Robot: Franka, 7 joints.
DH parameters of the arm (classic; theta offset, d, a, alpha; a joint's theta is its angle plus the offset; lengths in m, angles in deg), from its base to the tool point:
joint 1: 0 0.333 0 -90
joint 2: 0 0 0 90
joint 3: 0 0.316 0.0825 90
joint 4: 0 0 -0.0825 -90
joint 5: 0 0.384 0 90
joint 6: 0 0 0.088 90
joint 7: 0 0.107 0 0
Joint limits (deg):
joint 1: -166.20..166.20
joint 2: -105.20..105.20
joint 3: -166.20..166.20
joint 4: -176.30..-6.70
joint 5: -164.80..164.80
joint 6: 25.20..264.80
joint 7: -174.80..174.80
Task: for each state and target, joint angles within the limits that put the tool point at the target. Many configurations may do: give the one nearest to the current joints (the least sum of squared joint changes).
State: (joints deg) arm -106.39 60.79 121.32 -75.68 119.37 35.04 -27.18
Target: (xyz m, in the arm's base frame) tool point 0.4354 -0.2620 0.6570
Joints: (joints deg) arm -86.57 67.56 99.12 -100.16 113.89 33.17 -27.18
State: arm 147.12 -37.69 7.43 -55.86 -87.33 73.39 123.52
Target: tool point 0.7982 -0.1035 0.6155
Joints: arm 166.20 -84.92 -14.36 -25.84 -103.87 125.55 123.52
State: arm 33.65 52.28 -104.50 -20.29 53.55 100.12 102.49
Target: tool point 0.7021 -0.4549 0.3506
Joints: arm -11.18 86.32 -92.81 -31.82 56.44 116.29 102.49
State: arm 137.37 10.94 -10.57 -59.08 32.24 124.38 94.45
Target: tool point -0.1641 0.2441 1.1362
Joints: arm 135.83 1.71 -12.04 -30.54 31.30 144.04 94.45
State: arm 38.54 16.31 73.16 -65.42 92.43 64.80 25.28
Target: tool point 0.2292 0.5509 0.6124
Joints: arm 17.55 32.93 53.11 -81.55 84.64 57.00 25.28
